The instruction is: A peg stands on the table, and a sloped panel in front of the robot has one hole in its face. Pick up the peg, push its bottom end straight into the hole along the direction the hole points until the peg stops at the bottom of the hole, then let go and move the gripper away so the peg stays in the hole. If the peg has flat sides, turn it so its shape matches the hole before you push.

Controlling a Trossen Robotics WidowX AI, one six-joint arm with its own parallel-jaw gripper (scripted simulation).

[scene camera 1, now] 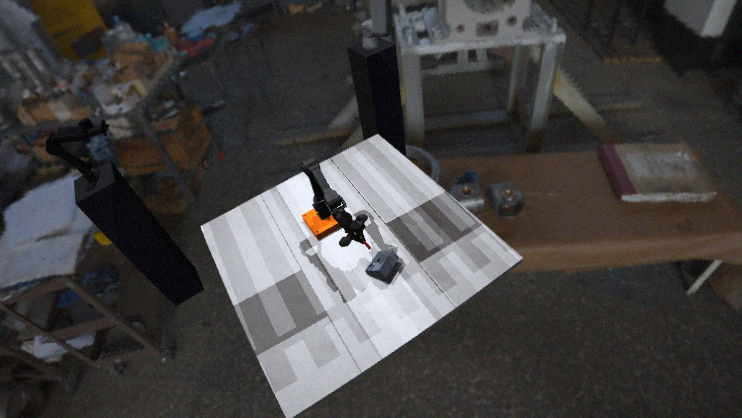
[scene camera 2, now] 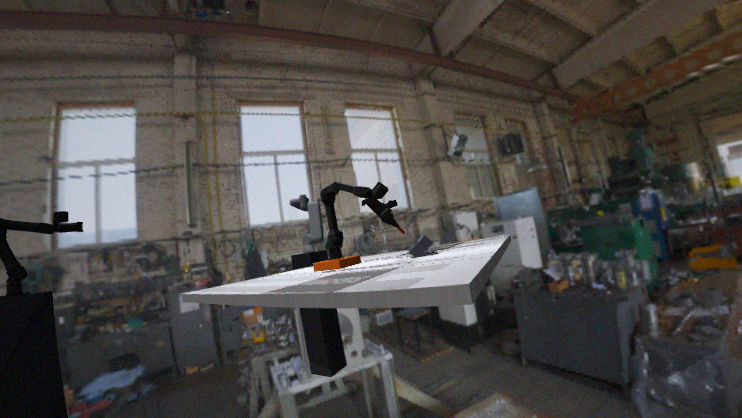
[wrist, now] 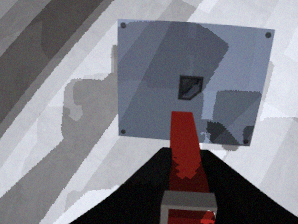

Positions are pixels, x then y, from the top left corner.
Scene:
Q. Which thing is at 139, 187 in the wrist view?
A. My gripper.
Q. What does my gripper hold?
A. A red square peg.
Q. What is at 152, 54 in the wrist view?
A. A grey sloped panel.

